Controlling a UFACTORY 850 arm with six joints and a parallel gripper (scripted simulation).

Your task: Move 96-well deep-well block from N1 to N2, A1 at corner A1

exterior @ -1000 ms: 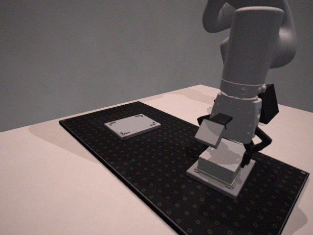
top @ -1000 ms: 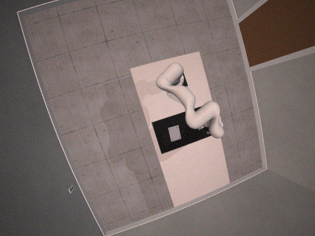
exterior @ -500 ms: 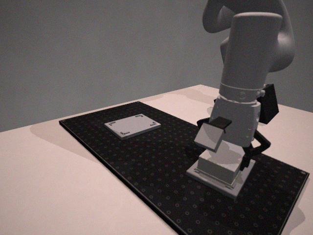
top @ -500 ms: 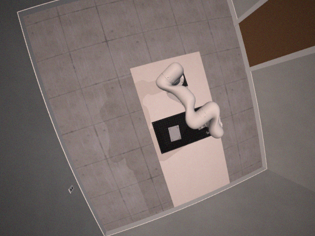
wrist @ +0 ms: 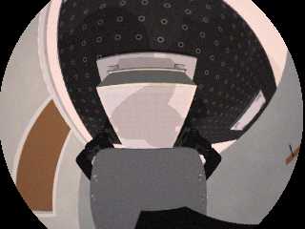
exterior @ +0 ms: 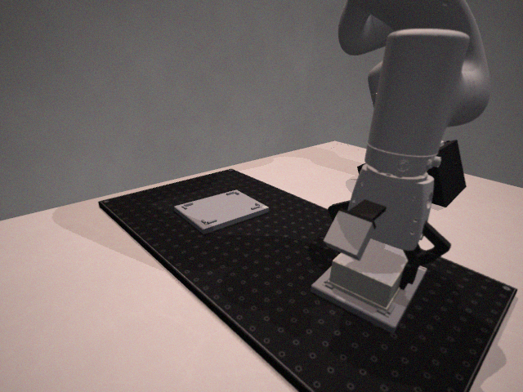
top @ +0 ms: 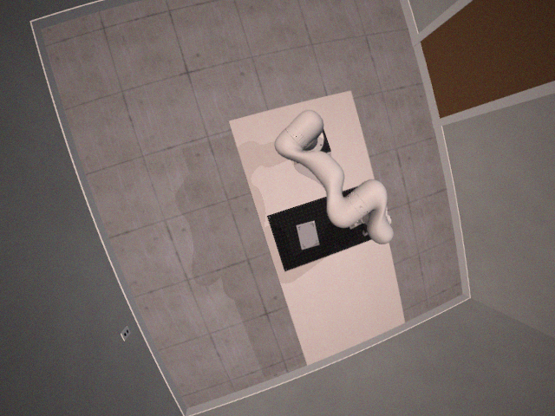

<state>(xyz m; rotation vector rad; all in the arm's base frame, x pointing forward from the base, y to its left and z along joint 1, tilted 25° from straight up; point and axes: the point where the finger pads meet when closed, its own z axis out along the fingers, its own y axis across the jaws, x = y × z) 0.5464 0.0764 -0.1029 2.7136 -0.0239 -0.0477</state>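
The deep-well block lies right at my hand. Also, from my hand: nest N2: 20 mm behind, 330 mm to the right, 20 mm below; then nest N1: 20 mm below.
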